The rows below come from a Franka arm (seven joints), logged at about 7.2 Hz.
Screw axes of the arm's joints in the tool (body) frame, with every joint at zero. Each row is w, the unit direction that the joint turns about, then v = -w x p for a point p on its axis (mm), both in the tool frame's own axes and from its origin. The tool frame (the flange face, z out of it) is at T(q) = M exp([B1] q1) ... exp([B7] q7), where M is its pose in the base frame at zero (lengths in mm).
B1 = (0, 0, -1, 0, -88, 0)
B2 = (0, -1, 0, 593, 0, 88)
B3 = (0, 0, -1, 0, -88, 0)
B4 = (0, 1, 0, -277, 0, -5.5)
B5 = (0, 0, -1, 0, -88, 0)
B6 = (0, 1, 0, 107, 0, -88)
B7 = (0, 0, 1, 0, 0, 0)
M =
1 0 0 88
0 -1 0 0
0 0 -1 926
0 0 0 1
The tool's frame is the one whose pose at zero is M.
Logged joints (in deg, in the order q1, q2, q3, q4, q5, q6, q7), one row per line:
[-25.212, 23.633, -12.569, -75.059, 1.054, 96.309, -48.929]
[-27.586, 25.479, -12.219, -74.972, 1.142, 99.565, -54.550]
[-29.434, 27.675, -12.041, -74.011, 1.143, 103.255, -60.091]
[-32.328, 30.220, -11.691, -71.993, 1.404, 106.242, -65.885]
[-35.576, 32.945, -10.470, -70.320, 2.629, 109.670, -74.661]
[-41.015, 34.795, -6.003, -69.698, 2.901, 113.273, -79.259]
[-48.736, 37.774, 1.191, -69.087, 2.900, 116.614, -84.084]
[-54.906, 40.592, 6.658, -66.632, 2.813, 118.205, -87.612]
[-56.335, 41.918, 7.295, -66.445, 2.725, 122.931, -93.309]
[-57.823, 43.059, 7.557, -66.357, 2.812, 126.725, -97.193]
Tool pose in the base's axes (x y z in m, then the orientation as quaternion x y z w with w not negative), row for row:
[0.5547, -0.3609, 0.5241, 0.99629, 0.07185, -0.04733, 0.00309]
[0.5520, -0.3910, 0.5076, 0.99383, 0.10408, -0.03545, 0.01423]
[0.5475, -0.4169, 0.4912, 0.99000, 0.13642, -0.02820, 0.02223]
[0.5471, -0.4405, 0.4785, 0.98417, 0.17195, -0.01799, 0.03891]
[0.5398, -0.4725, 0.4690, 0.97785, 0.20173, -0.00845, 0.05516]
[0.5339, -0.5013, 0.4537, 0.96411, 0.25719, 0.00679, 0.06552]
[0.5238, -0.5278, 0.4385, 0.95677, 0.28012, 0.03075, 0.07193]
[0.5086, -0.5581, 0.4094, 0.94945, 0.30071, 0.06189, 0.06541]
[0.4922, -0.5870, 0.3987, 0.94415, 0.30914, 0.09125, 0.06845]
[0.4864, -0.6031, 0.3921, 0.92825, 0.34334, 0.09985, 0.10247]
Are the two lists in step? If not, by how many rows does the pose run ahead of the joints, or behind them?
The pose runs 1 row behind the joints: the pose in row i belongs to the joints in row i - 1.
